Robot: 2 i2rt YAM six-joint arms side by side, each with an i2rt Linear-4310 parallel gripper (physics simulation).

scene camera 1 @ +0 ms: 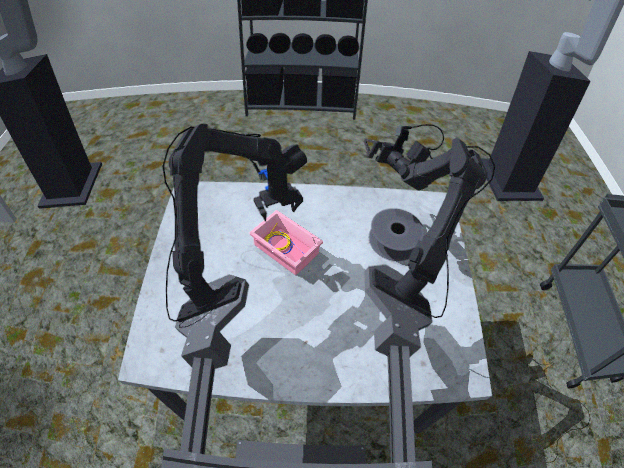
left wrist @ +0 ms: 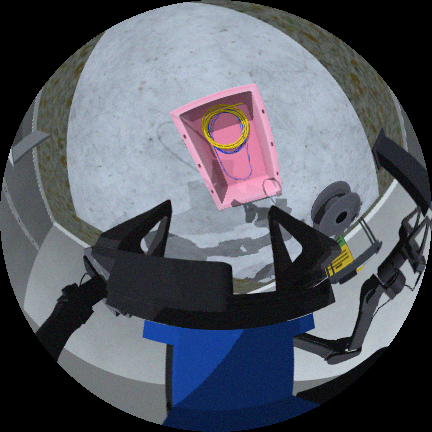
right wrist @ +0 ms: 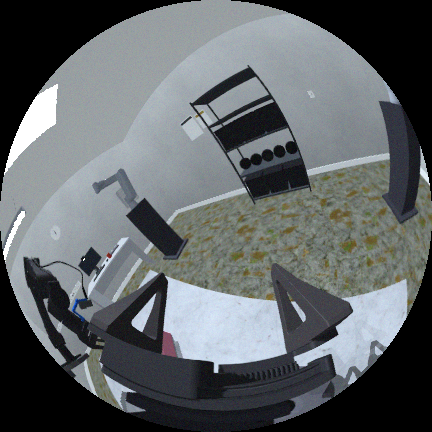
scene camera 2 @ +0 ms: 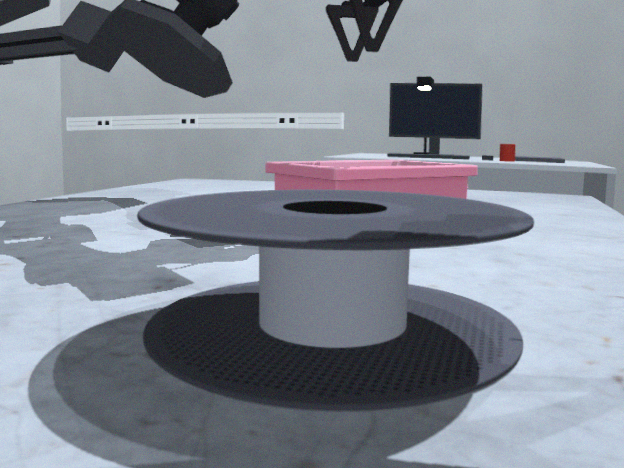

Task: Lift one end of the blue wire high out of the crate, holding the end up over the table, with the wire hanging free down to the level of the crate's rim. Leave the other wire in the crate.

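Places are measured from the left arm's base along level axes (x ahead, y left, z up), in metres.
Where they show: left gripper, fingertip midpoint: (scene camera 1: 279,215) (left wrist: 221,206) (scene camera 2: 361,56); right gripper, fingertip midpoint: (scene camera 1: 374,141) (right wrist: 216,275); left arm's base, origin of the base link: (scene camera 1: 208,303) (left wrist: 102,284); right arm's base, origin of the base link: (scene camera 1: 401,294).
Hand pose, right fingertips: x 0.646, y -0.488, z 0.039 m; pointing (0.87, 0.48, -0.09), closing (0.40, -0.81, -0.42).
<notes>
Each offset is from my right fingertips to the top centre of the thing. "spot": to the spot under its first point. Level surfaces: height alone.
The pink crate @[dx -0.268, dy +0.306, dz -0.220 m] (scene camera 1: 277,257) (scene camera 2: 302,182) (left wrist: 272,145) (right wrist: 170,345) stands on the table. Inside it lies a coiled yellow wire (scene camera 1: 277,233) (left wrist: 247,130) near one end. The blue wire @[spot: dx -0.291, dy +0.296, dz -0.286 m] (scene camera 1: 288,251) (left wrist: 240,179) lies coiled partly under the yellow one, with a loose blue loop reaching across the crate floor in the left wrist view. My left gripper (scene camera 1: 280,209) (scene camera 2: 362,54) (left wrist: 221,206) is open and empty, above the crate's far left side in scene camera 1. My right gripper (scene camera 1: 371,148) (right wrist: 216,275) is open and empty, raised well away from the crate. Both wires are hidden in scene camera 2.
A grey spool @[dx -0.214, dy -0.096, dz -0.224 m] (scene camera 1: 382,232) (scene camera 2: 335,292) (left wrist: 352,215) stands on the table @[dz -0.290 m] (scene camera 1: 216,226), right of the crate in scene camera 1, close to the right arm. A shelf rack (scene camera 1: 302,19) stands behind the table. A cart (scene camera 1: 589,297) stands at the right.
</notes>
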